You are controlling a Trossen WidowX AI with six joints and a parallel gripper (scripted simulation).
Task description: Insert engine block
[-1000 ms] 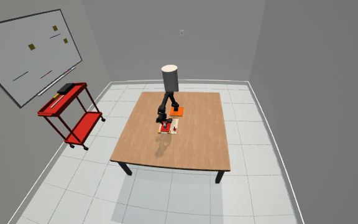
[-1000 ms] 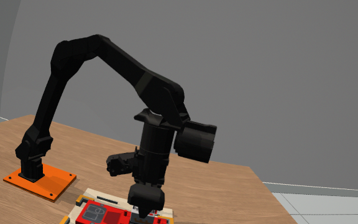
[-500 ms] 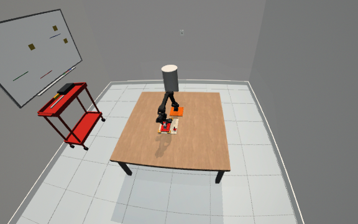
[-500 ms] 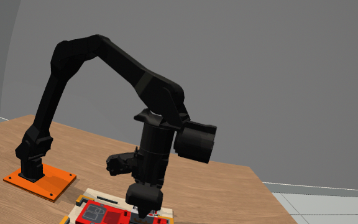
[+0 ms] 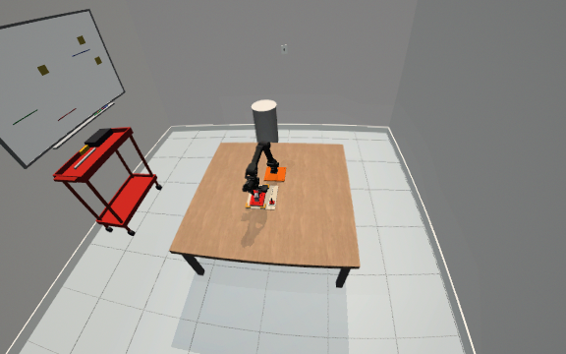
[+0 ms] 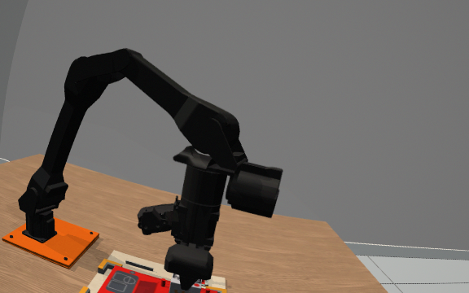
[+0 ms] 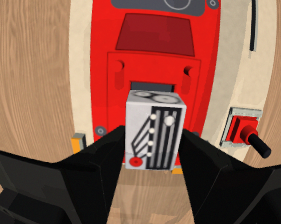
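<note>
My gripper tip is now 10 mm above the engine block.
</note>
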